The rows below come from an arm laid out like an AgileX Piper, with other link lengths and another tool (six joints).
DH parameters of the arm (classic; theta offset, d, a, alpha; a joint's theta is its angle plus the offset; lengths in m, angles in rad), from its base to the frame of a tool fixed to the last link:
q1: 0 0.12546 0 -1.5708
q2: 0.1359 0 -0.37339 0
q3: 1.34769 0 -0.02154 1.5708
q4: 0 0.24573 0 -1.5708
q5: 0 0 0 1.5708
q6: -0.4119 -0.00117 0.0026 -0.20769
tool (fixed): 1.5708 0.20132 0 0
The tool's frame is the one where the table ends.
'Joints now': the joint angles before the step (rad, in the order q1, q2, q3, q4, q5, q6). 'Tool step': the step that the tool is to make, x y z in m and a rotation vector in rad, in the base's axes. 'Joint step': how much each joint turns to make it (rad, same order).
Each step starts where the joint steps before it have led.
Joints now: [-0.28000 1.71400 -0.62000 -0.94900 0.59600 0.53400]
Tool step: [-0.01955 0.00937 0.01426 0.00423 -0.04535 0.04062]
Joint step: [-0.00001 -0.10799 0.07002 0.00196 -0.03202 -0.03196]
